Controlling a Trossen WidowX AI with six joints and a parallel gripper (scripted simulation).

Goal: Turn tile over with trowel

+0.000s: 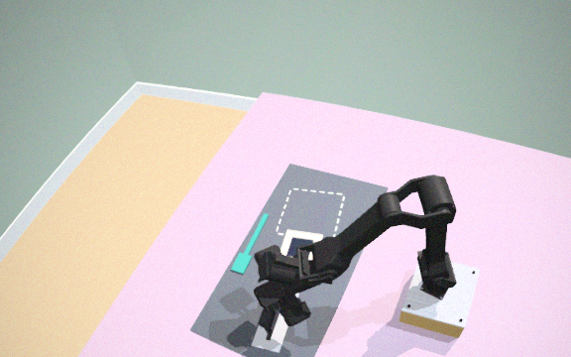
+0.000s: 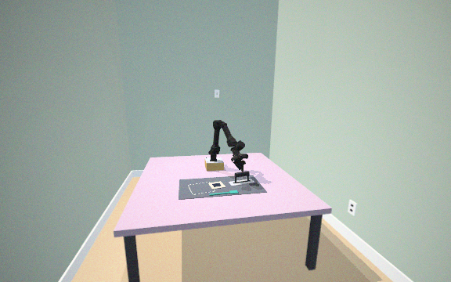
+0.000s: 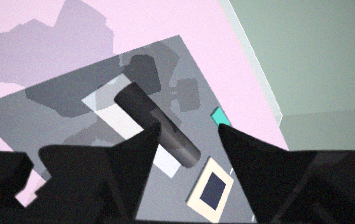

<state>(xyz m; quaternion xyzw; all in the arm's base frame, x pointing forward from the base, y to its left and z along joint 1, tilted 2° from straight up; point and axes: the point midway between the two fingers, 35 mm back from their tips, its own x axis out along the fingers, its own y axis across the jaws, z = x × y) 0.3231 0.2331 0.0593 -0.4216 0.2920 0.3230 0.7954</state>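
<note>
Right now the tile is 50 mm ahead of my gripper tip, 190 mm to the right of it and 100 mm below it. Also, from my gripper tip: grey mat 50 mm ahead, 160 mm to the right, 130 mm below; then teal trowel 180 mm ahead, 120 mm to the right, 100 mm below.
</note>
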